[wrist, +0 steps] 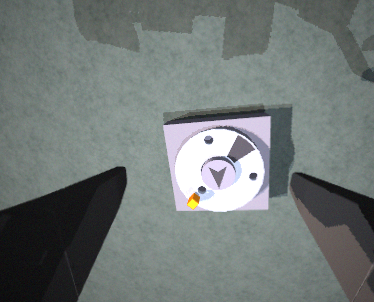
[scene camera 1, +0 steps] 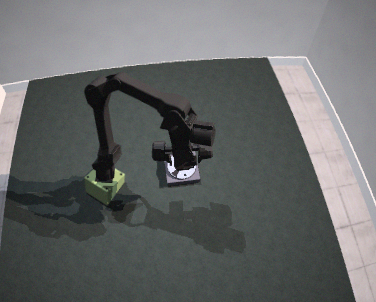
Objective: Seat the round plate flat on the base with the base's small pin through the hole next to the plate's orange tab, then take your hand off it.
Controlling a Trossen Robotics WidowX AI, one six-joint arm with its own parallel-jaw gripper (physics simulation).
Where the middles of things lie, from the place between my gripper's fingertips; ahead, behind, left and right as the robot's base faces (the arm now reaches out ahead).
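The round white plate (wrist: 230, 144) sits 12 cm below my hand, 6 cm to the left of it and 1 cm behind it. There's a square lilac base (wrist: 256, 127) as well, 15 cm below my hand, 6 cm to the left and 1 cm behind, and a round hub (wrist: 218, 173) that's 13 cm below my hand, with the same 6 cm to the left and 1 cm behind.
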